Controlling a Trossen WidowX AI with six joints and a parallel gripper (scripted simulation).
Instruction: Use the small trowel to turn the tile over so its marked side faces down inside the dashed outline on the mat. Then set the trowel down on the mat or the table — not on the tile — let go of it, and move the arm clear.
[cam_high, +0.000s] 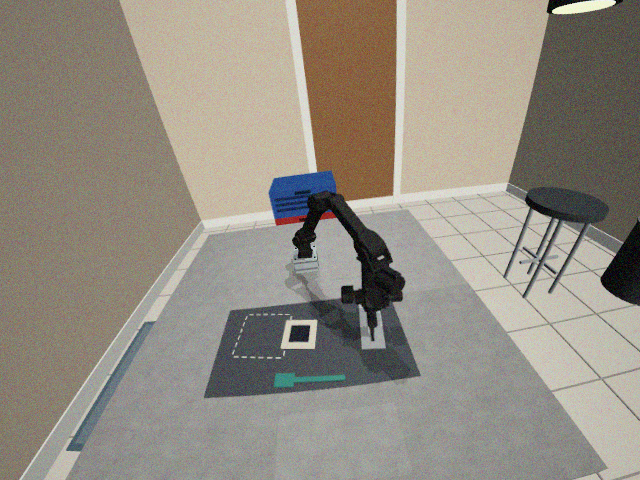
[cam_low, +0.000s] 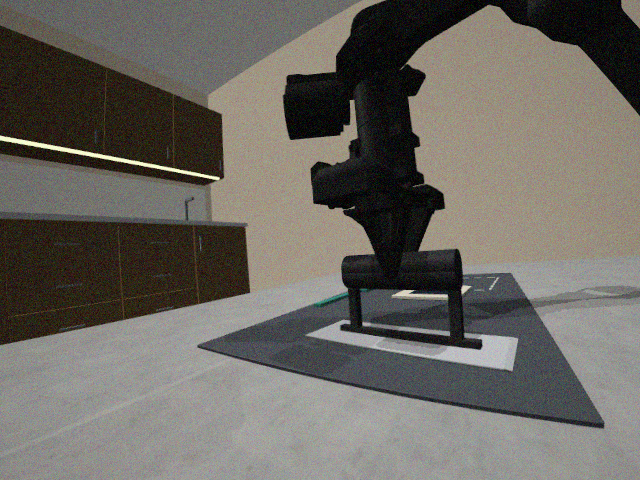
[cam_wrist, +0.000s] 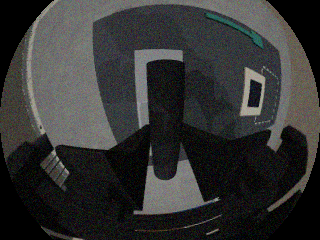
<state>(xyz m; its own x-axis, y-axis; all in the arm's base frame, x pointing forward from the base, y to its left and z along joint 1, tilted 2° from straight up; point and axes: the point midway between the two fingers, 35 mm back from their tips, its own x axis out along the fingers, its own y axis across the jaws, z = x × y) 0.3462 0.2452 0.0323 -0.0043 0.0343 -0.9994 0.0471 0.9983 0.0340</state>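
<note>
The grey plate tool lies 20 mm behind my gripper tip and 30 mm below it. From my gripper tip the other things lie so: dark mat 50 mm ahead, 220 mm to the right, 80 mm below; then teal trowel 190 mm ahead, 230 mm to the right, 60 mm below; then cream tile 30 mm ahead, 250 mm to the right, 60 mm below.
</note>
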